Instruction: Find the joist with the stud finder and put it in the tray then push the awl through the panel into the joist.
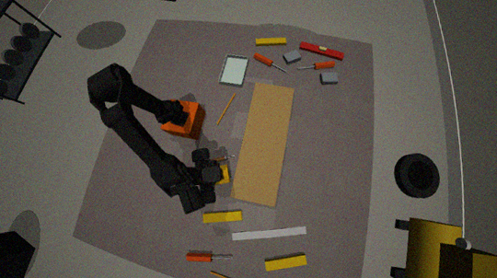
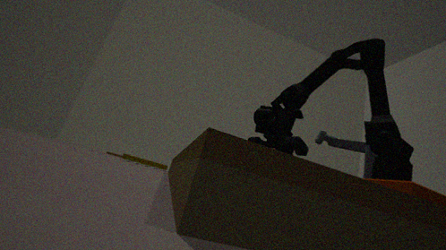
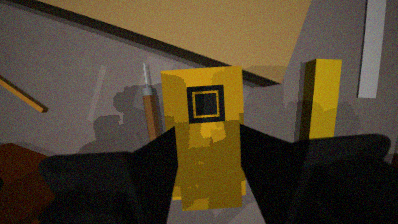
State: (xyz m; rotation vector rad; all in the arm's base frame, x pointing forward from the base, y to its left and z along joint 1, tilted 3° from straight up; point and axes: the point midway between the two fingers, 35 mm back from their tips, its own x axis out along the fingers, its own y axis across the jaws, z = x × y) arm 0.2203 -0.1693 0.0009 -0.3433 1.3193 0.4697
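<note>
Now: gripper tip 10 mm past the awl, 80 mm to the right of it and 70 mm above it. Also, from my gripper tip: square indicator window 20 mm ahead, 10 mm to the left, 30 mm above; yellow stud finder 10 mm ahead, 20 mm above; white strip 270 mm ahead, 140 mm to the right, 80 mm below.
</note>
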